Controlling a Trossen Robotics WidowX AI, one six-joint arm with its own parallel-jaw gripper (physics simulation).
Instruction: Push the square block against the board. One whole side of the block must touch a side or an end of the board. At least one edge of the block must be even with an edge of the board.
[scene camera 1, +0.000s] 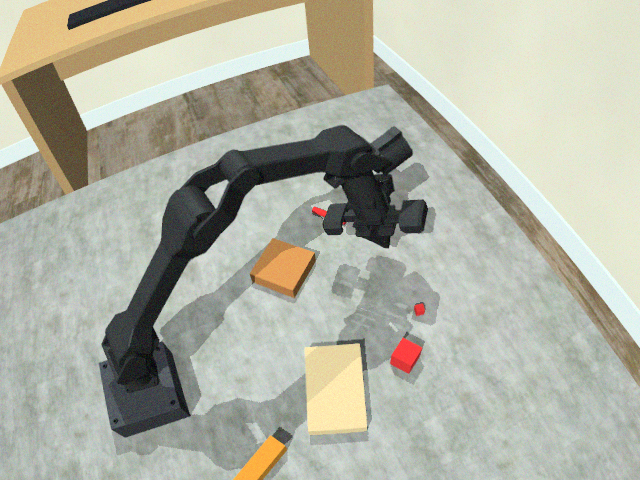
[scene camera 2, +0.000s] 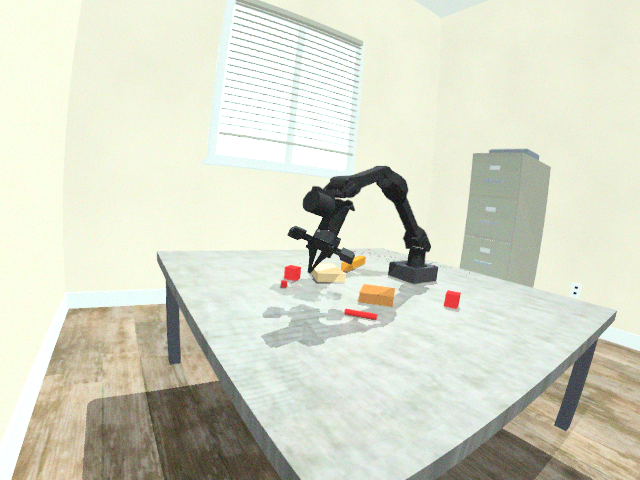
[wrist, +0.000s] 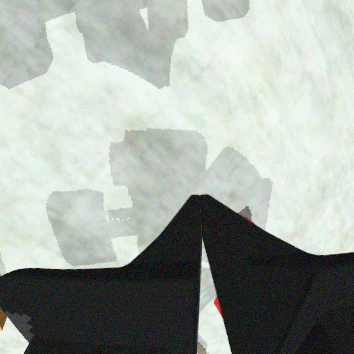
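Seen in the pictures: gripper, fingertip midpoint: (scene camera 1: 387, 246) (scene camera 2: 309, 272) (wrist: 198, 202); arm's base, link origin: (scene camera 1: 139, 373) (scene camera 2: 416, 265).
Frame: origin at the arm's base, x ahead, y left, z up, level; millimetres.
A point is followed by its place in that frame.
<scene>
The square orange block (scene camera 1: 284, 264) @[x 325, y 152, z -27 mm] (scene camera 2: 376, 296) @[x 356, y 192, z -32 mm] lies flat on the table, apart from the board; a sliver of it shows at the left edge of the wrist view (wrist: 2, 321) @[x 325, y 91, z -33 mm]. The pale yellow board (scene camera 1: 336, 403) @[x 319, y -156, z -27 mm] (scene camera 2: 328, 277) @[x 362, y -53, z -41 mm] lies flat, below and right of the block in scene camera 1. My gripper (scene camera 1: 388, 245) @[x 516, y 84, z 17 mm] (scene camera 2: 310, 270) @[x 516, y 84, z 17 mm] (wrist: 198, 202) @[x 516, y 84, z 17 mm] is shut and empty, its tips pointing down. Its separate shadow shows it above the table. In scene camera 1 it is right of the block and above the board. The fingers hide most of the block and board in the wrist view.
A red cube (scene camera 1: 406, 355) @[x 462, y -123, z -16 mm] (scene camera 2: 292, 272) @[x 476, y -97, z -30 mm] and a tiny red cube (scene camera 1: 419, 308) @[x 532, y -35, z -40 mm] (scene camera 2: 283, 283) @[x 539, y -26, z -44 mm] lie right of the board in scene camera 1. A red stick (scene camera 1: 318, 211) @[x 438, y 271, z -44 mm] (scene camera 2: 360, 314) @[x 462, y 260, z -48 mm], another red cube (scene camera 2: 452, 299) @[x 148, y 298, z -31 mm] and an orange bar (scene camera 1: 262, 457) @[x 172, y -206, z -25 mm] (scene camera 2: 353, 264) @[x 148, y -206, z -37 mm] also lie on the table.
</scene>
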